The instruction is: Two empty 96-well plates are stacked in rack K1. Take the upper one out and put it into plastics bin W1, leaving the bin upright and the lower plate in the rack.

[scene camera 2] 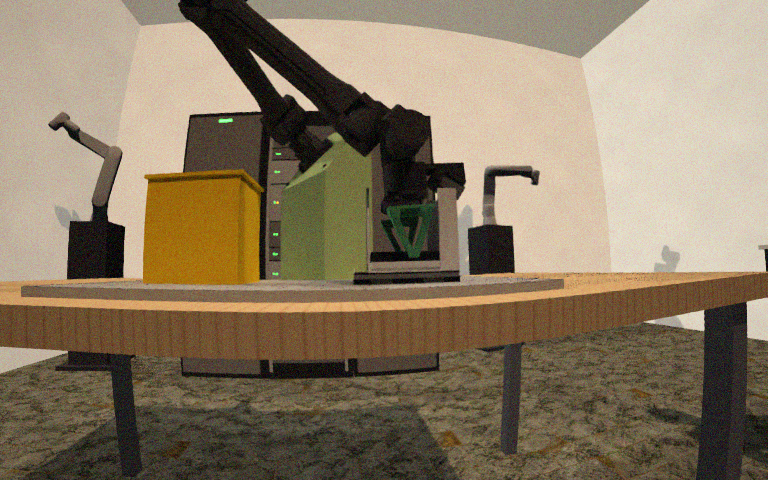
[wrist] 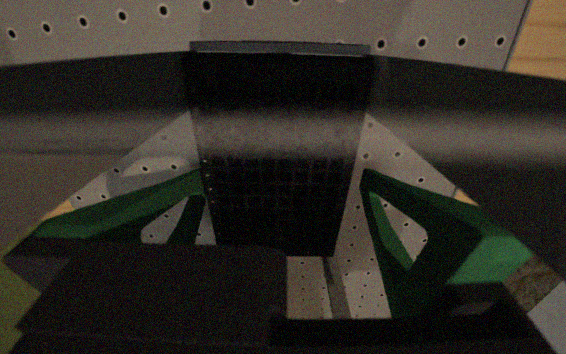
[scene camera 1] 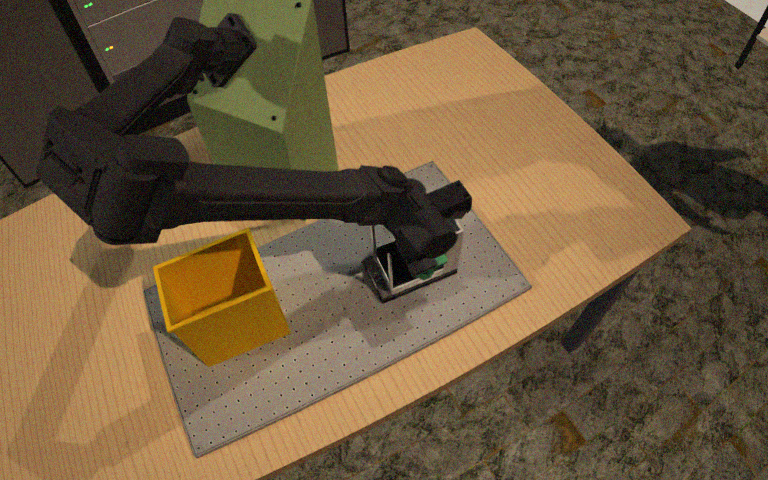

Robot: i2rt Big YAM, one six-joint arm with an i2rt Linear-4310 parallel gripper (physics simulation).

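Pixels of known places: gripper, between the fingertips: (scene camera 2: 408, 259) (wrist: 283, 177) (scene camera 1: 414, 258); arm's base, origin of its link: (scene camera 2: 316, 156) (scene camera 1: 227, 50).
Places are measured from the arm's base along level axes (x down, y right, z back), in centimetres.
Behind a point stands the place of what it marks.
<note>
Rack K1 (scene camera 1: 390, 271) @(y -2.4, x 24.9, z -43.2 cm) (scene camera 2: 447, 232) @(y -13.8, x 27.0, z -46.8 cm), with pale posts, a tall side wall and a dark base, stands at the board's right part. Black plate material (scene camera 2: 380, 256) @(y -4.2, x 30.3, z -43.5 cm) (wrist: 275, 210) @(y -8.1, x 29.8, z -40.3 cm) lies low inside it; the wrist view shows a gridded top. I cannot tell the two plates apart. My gripper (scene camera 1: 433, 268) (scene camera 2: 415, 254) @(y -9.7, x 30.7, z -41.2 cm) (wrist: 283, 177) @(y -9.7, x 30.7, z -41.2 cm) is open and points down into the rack. Its green fingers stand on either side of the black plate, with the near tip at plate height in scene camera 2. Bin W1 (scene camera 1: 243, 322) @(y 23.1, x 23.7, z -35.9 cm) (scene camera 2: 192, 232) @(y 24.5, x 26.2, z -35.5 cm), yellow and open-topped, stands upright at the left; its visible inside is empty.
The grey perforated board (scene camera 1: 339, 362) @(y 13.1, x 34.4, z -47.6 cm) (scene camera 2: 283, 292) @(y 10.0, x 34.6, z -52.8 cm) carries the rack and bin on the wooden table (scene camera 1: 566, 186) @(y -51.2, x 35.7, z -47.0 cm) (scene camera 2: 339, 333) @(y 5.6, x 37.6, z -61.5 cm). A tall green pedestal (scene camera 1: 308, 130) @(y -6.3, x 14.7, z -14.4 cm) (scene camera 2: 345, 226) @(y -5.3, x 22.1, z -14.8 cm) stands behind them. The rack's tall side wall rises close beside my gripper.
</note>
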